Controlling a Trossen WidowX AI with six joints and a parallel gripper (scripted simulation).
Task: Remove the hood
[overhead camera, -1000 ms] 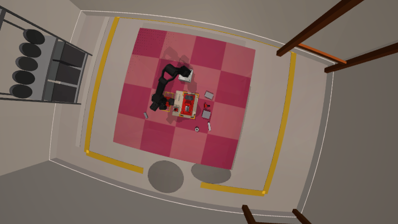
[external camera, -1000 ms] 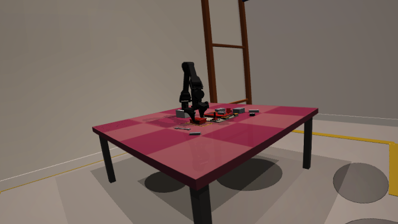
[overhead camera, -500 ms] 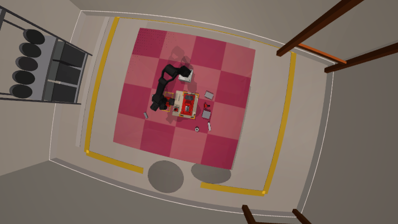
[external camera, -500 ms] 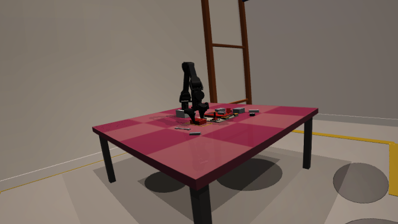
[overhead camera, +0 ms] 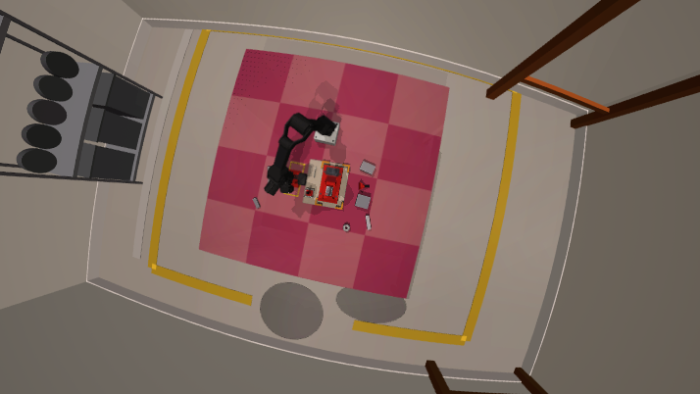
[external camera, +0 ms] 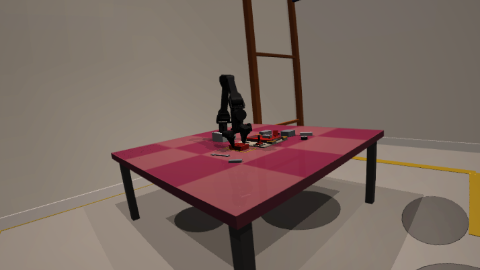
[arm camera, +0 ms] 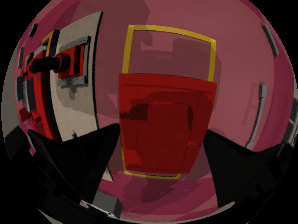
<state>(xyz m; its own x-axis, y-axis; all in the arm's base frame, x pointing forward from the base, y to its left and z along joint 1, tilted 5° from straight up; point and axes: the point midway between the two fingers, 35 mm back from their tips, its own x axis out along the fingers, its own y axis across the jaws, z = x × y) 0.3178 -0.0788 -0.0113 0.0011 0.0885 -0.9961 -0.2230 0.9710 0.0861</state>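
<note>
My gripper tip is right at the red hood. Round my gripper tip: wheel 380 mm to the left, 140 mm ahead.
</note>
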